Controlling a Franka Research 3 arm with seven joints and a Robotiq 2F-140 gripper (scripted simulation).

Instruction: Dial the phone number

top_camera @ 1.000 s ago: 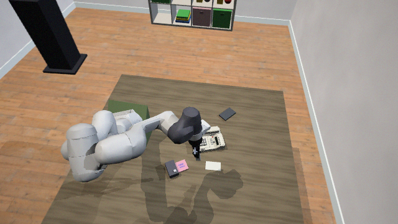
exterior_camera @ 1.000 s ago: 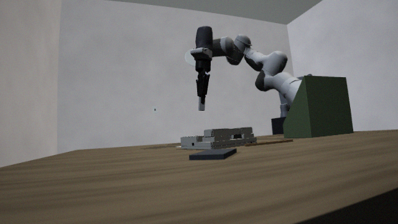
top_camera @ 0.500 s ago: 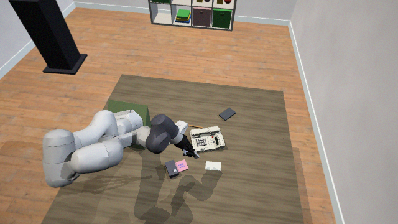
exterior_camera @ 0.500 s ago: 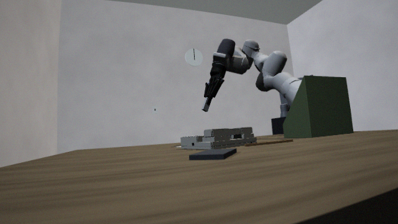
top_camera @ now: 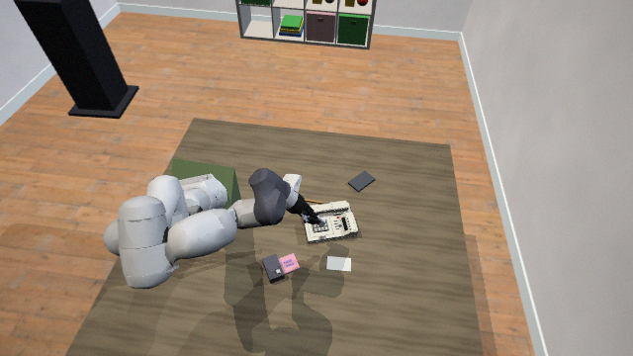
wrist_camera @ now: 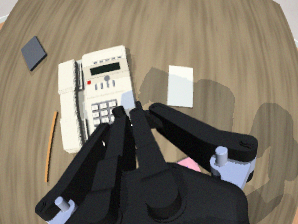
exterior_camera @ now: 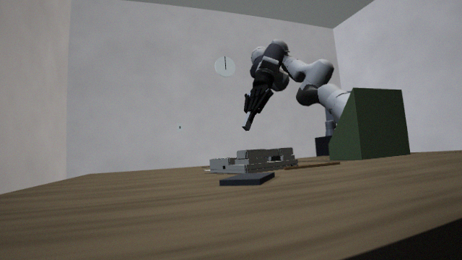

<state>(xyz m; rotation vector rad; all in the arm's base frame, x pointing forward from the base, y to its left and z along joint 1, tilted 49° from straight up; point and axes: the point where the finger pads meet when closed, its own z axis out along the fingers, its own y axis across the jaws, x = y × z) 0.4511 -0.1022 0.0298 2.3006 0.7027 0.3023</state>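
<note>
My gripper is now 20 mm short of the handset, 150 mm to the right of it and 120 mm above it. Also, from my hand: pencil 80 mm behind, 220 mm to the left, 160 mm below; black box 170 mm behind, 140 mm to the right, 150 mm below; white note 90 mm ahead, 90 mm to the right, 170 mm below.
</note>
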